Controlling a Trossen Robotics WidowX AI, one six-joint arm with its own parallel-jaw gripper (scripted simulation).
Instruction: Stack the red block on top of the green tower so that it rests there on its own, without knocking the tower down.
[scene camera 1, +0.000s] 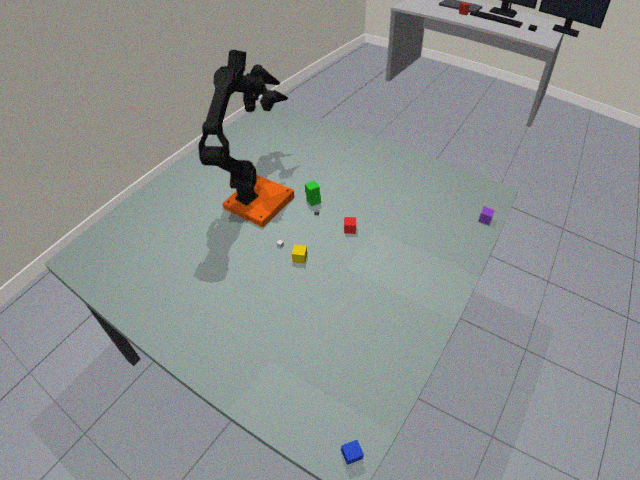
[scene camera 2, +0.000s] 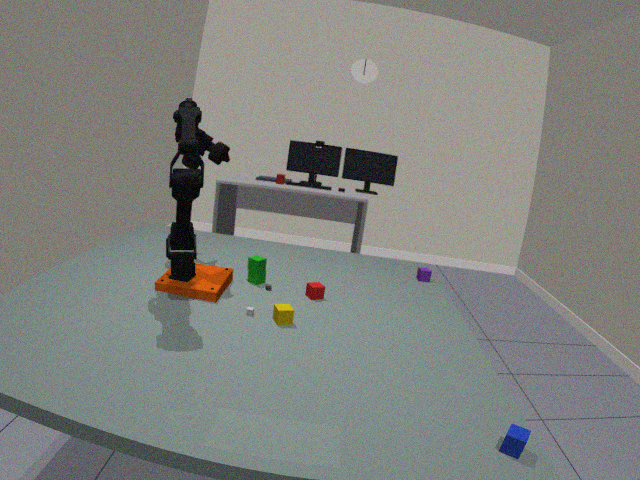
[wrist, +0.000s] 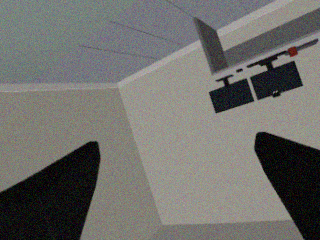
my gripper: scene camera 1; scene camera 2; wrist 178, 145
same spot on my gripper: (scene camera 2: 218, 152) = (scene camera 1: 265, 103)
